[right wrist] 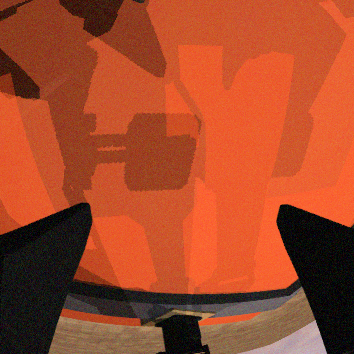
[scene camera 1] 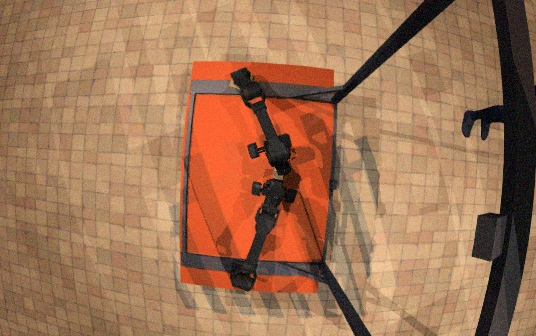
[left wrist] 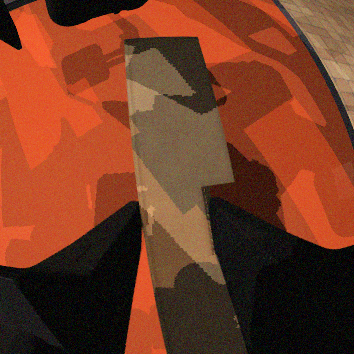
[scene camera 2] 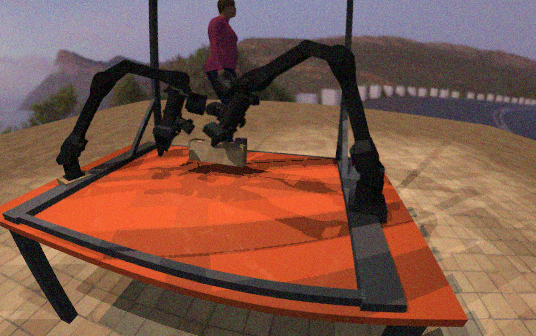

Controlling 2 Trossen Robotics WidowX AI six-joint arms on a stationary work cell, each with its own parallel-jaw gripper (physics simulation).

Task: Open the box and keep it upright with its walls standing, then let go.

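Places are measured from the left arm's base along level axes (x ahead, y down, z left), in centimetres.
Where they show: left gripper, fingertip midpoint: (left wrist: 174, 208) (scene camera 2: 214, 144); right gripper, fingertip midpoint: (right wrist: 186, 214) (left wrist: 67, 24) (scene camera 2: 163, 153); left arm's base at its link origin: (scene camera 2: 367, 199); right arm's base at its link origin: (right wrist: 177, 320) (scene camera 2: 74, 176).
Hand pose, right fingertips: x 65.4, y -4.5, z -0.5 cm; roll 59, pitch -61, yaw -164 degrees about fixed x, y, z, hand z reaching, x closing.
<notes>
Each offset is from my right fingertips to the top centre of the thing. "*": to the spot under its first point. Level surfaces: height alone.
The tan cardboard box {dx -16.6, dy -3.6, dz -8.6 cm} (scene camera 1: 278, 173) (scene camera 2: 225, 154) (left wrist: 175, 130) looks like a narrow, folded carton, with no open cavity visible. It is held a little above the orange table, with its shadow beneath it in scene camera 2. My left gripper (scene camera 2: 223, 143) (left wrist: 174, 208) is shut on the box, one finger on each side, with a long stretch of box reaching beyond the fingertips. My right gripper (scene camera 2: 161, 151) (right wrist: 186, 214) is open and empty, apart from the box and to its left in scene camera 2. The arms hide most of the box in scene camera 1.
The orange table {dy +8.3 cm} (scene camera 1: 215, 130) (scene camera 2: 165, 220) has a dark grey frame {* dx -35.0, dy +6.7, dz +34.3 cm} (scene camera 1: 187, 200) (scene camera 2: 200, 273) around its work area. Dark posts (scene camera 2: 154, 50) (scene camera 2: 348, 25) rise at its far side in scene camera 2. The two wrists are close together above the table. A person (scene camera 2: 222, 45) stands beyond it.
</notes>
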